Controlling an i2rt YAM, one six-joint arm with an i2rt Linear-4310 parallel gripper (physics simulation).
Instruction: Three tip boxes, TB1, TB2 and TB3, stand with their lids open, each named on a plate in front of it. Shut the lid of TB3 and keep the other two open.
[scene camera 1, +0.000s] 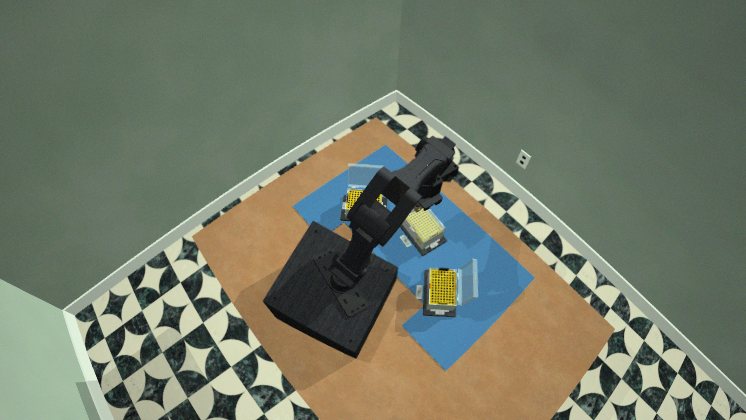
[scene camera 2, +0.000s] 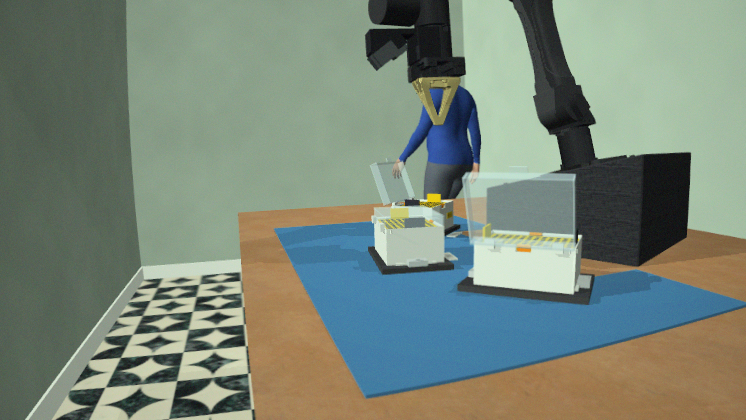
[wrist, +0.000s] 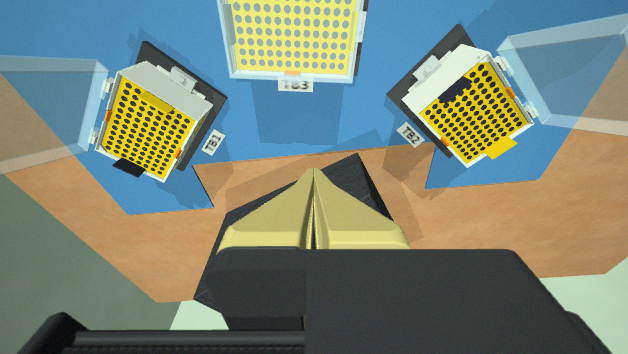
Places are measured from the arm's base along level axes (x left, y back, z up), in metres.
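Pixels of known places: gripper, fingertip midpoint: (scene camera 1: 417, 211) (scene camera 2: 438, 125) (wrist: 313, 177); arm's base at its link origin: (scene camera 1: 340, 282) (scene camera 2: 580, 171).
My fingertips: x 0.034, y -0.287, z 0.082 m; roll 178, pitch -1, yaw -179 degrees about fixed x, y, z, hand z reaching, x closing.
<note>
Ahead of a thing's pixels: the offset from my fingertips to its middle. "spot": to the spot under its first point. Level surfaces: height alone.
TB3 @(dy -0.048, dx +0.019, dz -0.170 m) (scene camera 1: 423, 228) (scene camera 2: 409, 247) (wrist: 295, 30) is the middle box. Its clear lid lies down over its yellow rack; the far part of the box is cut off in the wrist view. TB1 (scene camera 1: 357, 199) (scene camera 2: 524, 268) (wrist: 150, 127) has its clear lid @(spot: dy +0.018, dx +0.266, dz -0.111 m) (scene camera 1: 362, 176) (scene camera 2: 519, 203) (wrist: 50, 110) standing open. TB2 @(dy +0.027, dx -0.195, dz -0.144 m) (scene camera 1: 442, 286) (scene camera 2: 447, 211) (wrist: 480, 112) also has its lid @(spot: dy -0.026, dx -0.246, dz -0.105 m) (scene camera 1: 469, 284) (scene camera 2: 391, 182) (wrist: 565, 75) standing open. My gripper (scene camera 2: 439, 123) (wrist: 313, 177) is shut and empty, high above the boxes and touching none of them. The arm hides it in scene camera 1.
The boxes stand on a blue mat @(dz -0.209 m) (scene camera 1: 501, 271) (scene camera 2: 417, 344) on the brown table @(dz -0.212 m) (scene camera 1: 548, 323) (scene camera 2: 297, 365). The black arm base (scene camera 1: 323, 307) (scene camera 2: 662, 208) stands beside the mat. A person in a blue top (scene camera 2: 448, 143) stands behind the table in scene camera 2.
</note>
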